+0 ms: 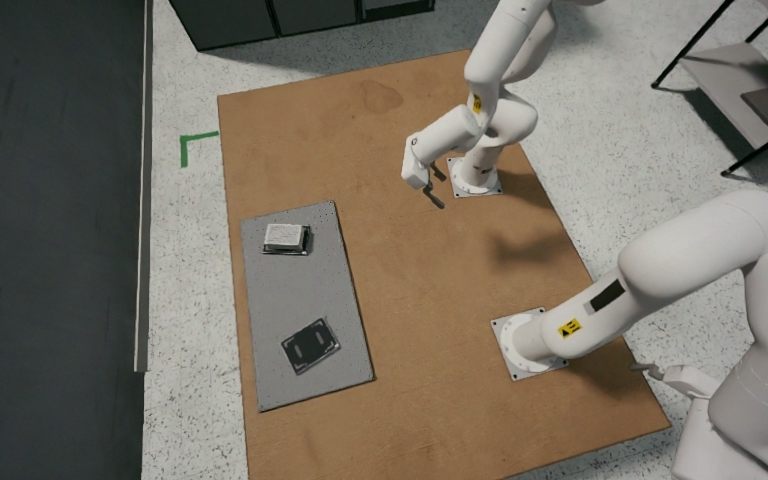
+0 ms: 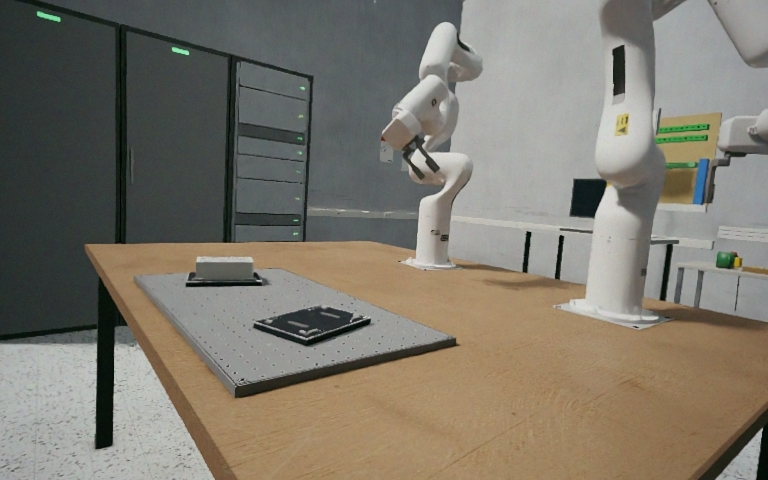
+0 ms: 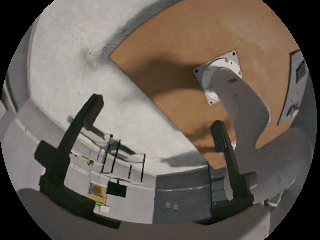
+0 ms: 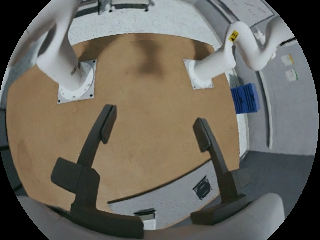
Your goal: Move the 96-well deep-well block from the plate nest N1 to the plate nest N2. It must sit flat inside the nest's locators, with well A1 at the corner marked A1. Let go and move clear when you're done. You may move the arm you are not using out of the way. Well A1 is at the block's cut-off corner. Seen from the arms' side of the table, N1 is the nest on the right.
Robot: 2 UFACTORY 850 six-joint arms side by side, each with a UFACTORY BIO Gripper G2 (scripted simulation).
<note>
In view: the left gripper [image 2: 749, 205], the right gripper [image 2: 429, 174] and a white deep-well block [image 2: 208, 268].
The white deep-well block also shows in image 1 [image 1: 279, 236]. The right gripper shows as well in image 1 [image 1: 443, 193].
</note>
